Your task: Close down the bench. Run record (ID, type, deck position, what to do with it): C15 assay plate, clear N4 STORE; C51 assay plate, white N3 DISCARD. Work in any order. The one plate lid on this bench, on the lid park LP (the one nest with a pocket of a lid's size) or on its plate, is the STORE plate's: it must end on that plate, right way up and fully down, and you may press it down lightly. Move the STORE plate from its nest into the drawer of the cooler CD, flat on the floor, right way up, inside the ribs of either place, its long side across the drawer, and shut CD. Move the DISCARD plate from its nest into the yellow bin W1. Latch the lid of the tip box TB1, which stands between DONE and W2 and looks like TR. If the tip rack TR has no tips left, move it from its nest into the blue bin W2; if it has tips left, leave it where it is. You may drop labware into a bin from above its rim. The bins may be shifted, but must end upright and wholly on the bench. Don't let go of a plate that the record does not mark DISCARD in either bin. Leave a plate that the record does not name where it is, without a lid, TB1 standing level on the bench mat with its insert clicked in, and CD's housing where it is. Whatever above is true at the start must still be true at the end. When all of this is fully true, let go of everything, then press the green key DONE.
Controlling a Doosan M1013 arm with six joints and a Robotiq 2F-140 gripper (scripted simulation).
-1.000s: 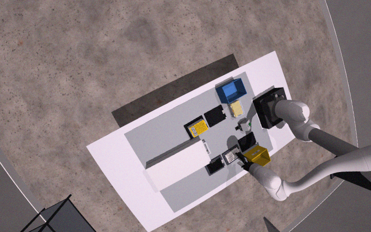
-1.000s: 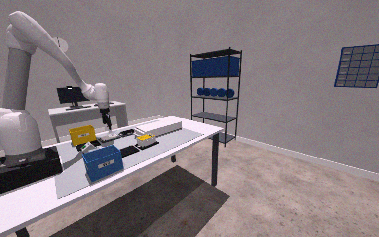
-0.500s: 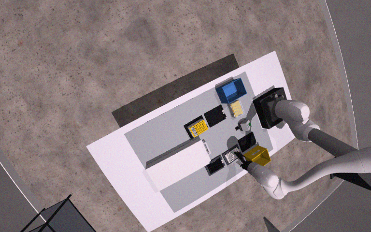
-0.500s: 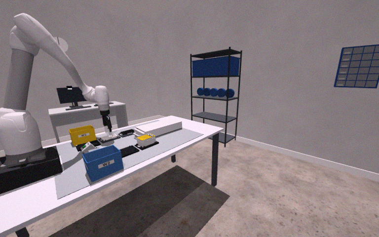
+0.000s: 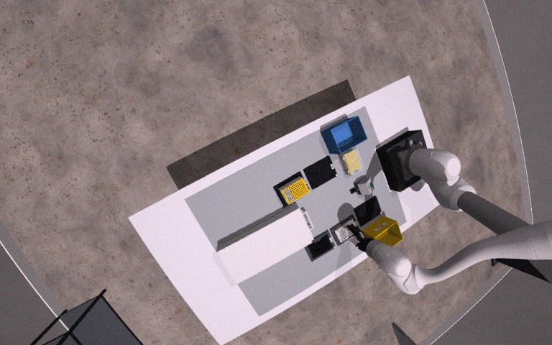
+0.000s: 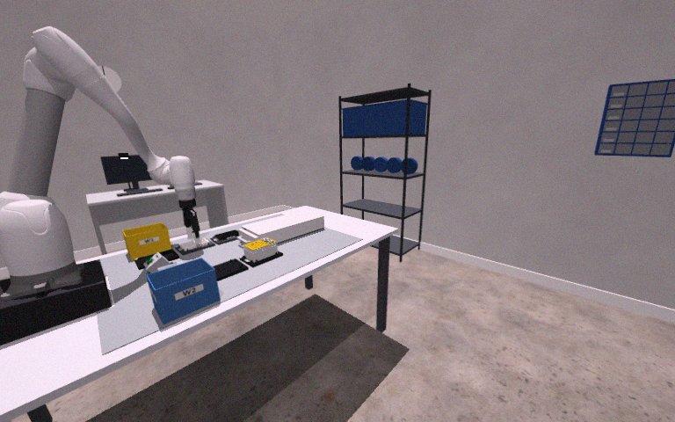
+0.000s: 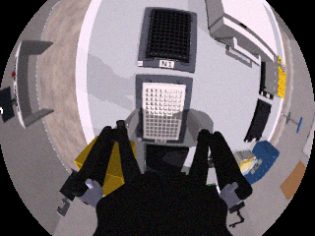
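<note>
Now: hand 4 cm above the white plate. From my hand the other things lie so: green key DONE: 22 cm behind, 20 cm to the right, 1 cm above; yellow bin W1: 19 cm behind, 12 cm to the left, 2 cm below; dark gridded plate: 18 cm ahead, 1 cm to the left, 4 cm below.
</note>
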